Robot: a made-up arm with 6 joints.
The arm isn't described. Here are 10 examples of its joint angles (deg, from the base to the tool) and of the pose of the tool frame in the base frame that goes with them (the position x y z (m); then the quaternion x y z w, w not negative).
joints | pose
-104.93 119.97 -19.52 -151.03 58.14 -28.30 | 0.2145 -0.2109 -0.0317 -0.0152 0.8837 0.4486 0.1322
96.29 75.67 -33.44 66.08 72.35 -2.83 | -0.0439 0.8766 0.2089 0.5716 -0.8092 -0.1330 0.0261
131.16 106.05 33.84 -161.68 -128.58 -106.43 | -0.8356 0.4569 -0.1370 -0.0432 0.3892 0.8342 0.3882
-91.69 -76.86 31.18 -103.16 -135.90 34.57 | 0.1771 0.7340 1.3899 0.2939 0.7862 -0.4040 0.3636
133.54 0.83 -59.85 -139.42 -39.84 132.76 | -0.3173 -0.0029 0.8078 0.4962 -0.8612 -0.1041 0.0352
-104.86 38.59 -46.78 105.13 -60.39 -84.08 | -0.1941 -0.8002 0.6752 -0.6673 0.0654 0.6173 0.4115
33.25 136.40 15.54 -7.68 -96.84 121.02 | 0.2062 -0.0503 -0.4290 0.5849 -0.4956 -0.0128 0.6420
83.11 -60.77 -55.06 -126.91 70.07 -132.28 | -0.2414 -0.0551 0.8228 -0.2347 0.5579 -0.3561 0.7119
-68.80 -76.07 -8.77 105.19 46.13 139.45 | -0.2195 0.7650 1.3801 0.6581 0.4073 0.6110 0.1665
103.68 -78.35 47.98 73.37 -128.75 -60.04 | 0.3966 -1.2440 1.0166 -0.6164 -0.6226 -0.2131 0.4324
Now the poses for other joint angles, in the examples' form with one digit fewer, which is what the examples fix.
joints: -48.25 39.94 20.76 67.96 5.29 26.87
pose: 0.688 -0.853 1.267 0.317 0.515 -0.642 0.471
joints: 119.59 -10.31 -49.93 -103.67 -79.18 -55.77
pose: -0.218 0.029 0.782 -0.060 -0.345 0.756 0.554
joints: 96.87 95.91 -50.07 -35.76 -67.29 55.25
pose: 0.113 0.200 0.312 0.337 -0.244 0.839 0.350
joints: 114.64 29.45 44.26 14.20 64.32 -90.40
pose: -0.173 0.961 1.488 0.292 -0.494 -0.566 0.592
